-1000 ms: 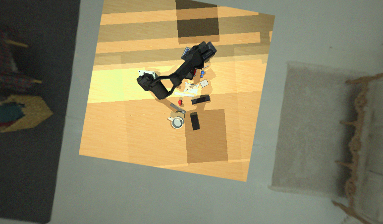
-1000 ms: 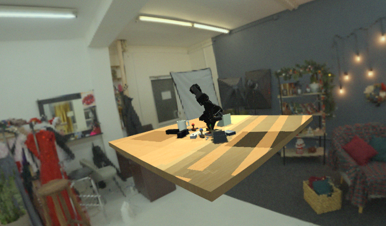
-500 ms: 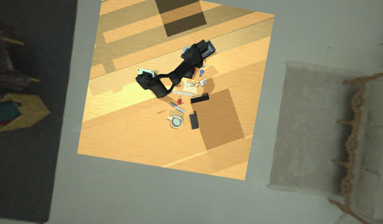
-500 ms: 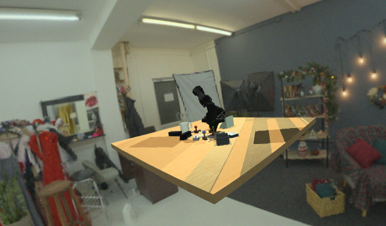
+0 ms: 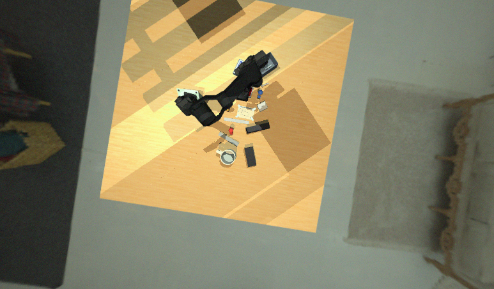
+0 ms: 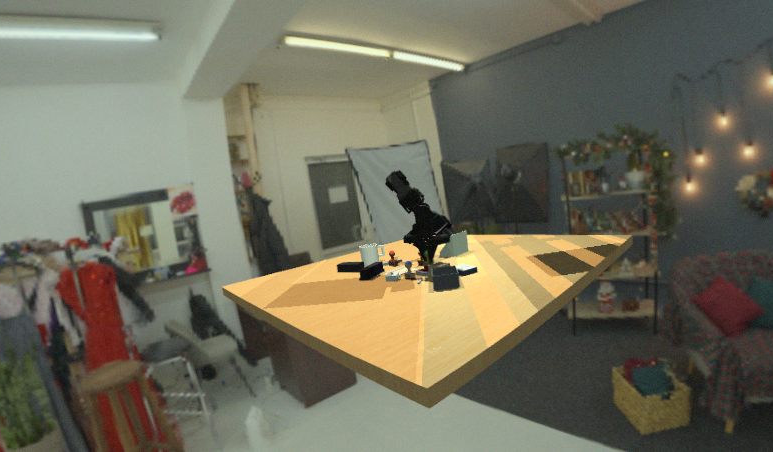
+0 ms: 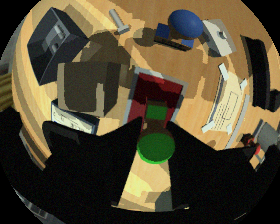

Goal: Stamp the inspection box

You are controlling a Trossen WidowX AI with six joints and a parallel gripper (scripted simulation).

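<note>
Right now the red ink pad is 40 mm below my gripper tip. Round my gripper tip: blue-knobbed stamp (90 mm ahead, 20 mm below); tan block (20 mm ahead, 80 mm to the left, 20 mm below); green-knobbed PASS stamp (right at my gripper tip).
</note>
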